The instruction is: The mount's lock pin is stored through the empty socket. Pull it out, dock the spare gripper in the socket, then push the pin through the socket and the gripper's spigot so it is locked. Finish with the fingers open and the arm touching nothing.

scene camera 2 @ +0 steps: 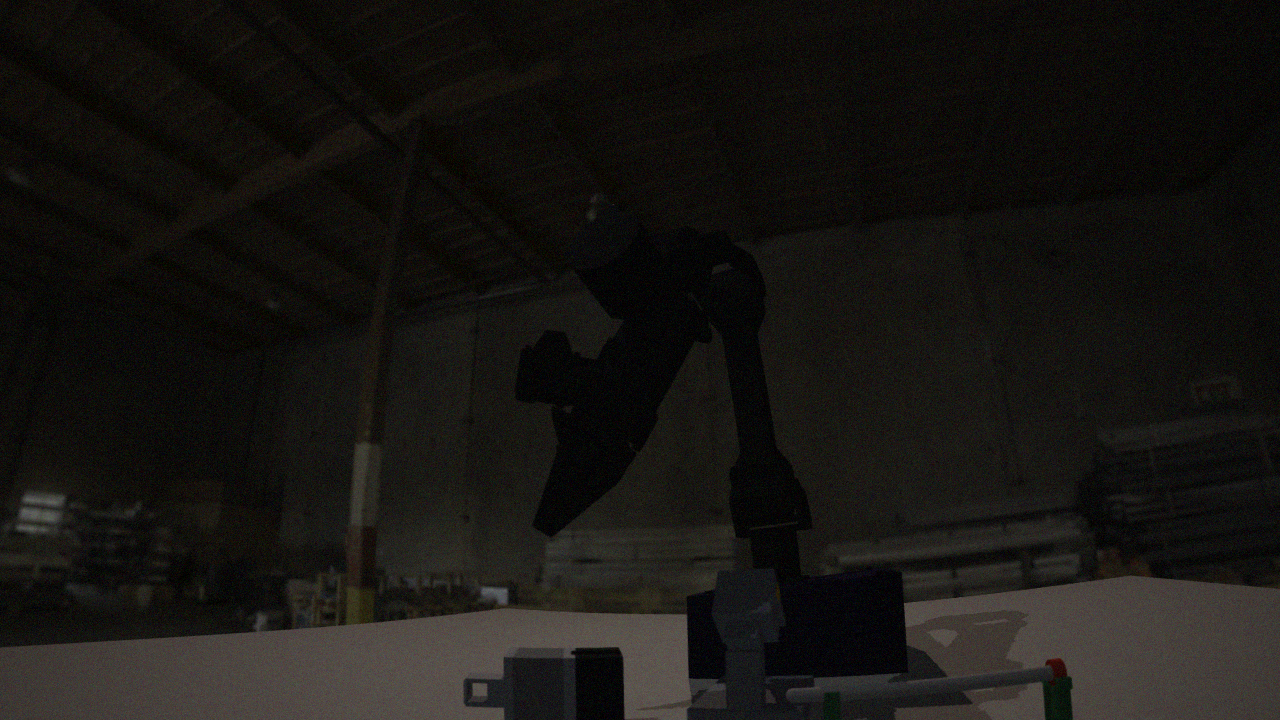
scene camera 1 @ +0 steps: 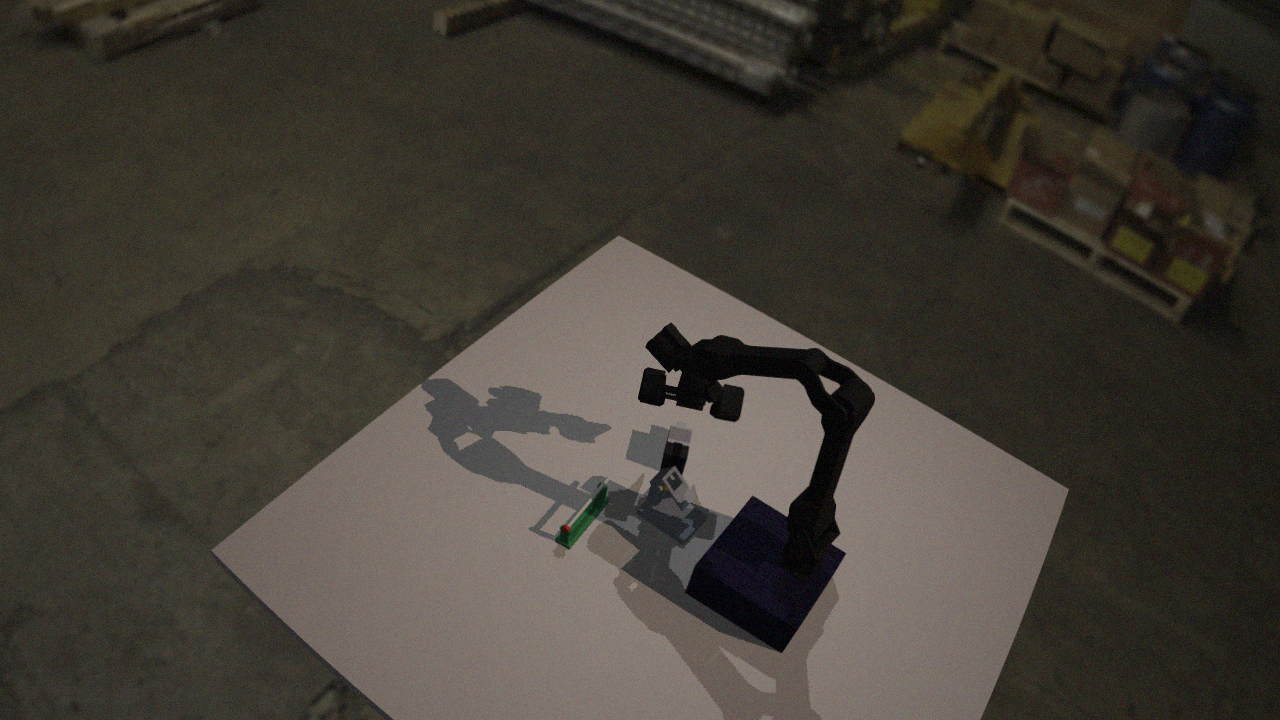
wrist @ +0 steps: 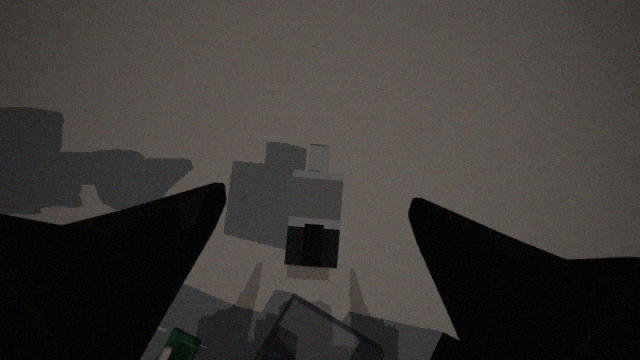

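Note:
The gripper [scene camera 2: 542, 533], visible also at [scene camera 1: 687, 405] and [wrist: 319, 199], is open and holds nothing. A spare gripper [scene camera 1: 678, 442] is present, visible also at [wrist: 313, 232]. Present as well: a socket [scene camera 1: 667, 507].

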